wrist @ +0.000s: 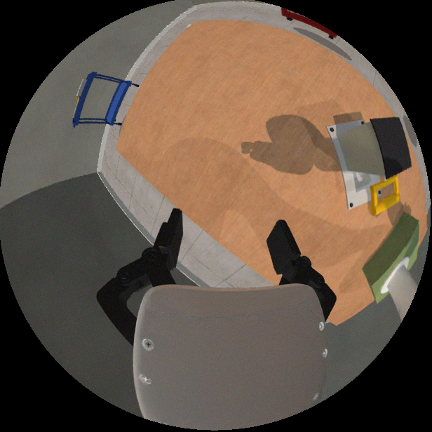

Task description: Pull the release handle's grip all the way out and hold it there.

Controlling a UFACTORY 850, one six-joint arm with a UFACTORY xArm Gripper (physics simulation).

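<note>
The release handle's grip is a yellow rectangular loop (379, 207) at the right of the wrist view. It stands at the lower end of a light metal plate (352, 199) with dark bolts at its corners. A box-like housing with a beige side (361, 149) and a dark top (392, 146) stands on the same plate, beside the yellow grip. My gripper (229, 226) is open, with nothing between its fingers. It is well to the left of the handle and apart from it. How far the grip is pulled out is hard to tell from this angle.
A green block (392, 257) with a white round collar and a pale post is at the lower right, near the yellow grip. A blue cart (118, 102) is at the upper left, beyond the wooden table top (215, 80). A red rack (310, 22) is at the top edge.
</note>
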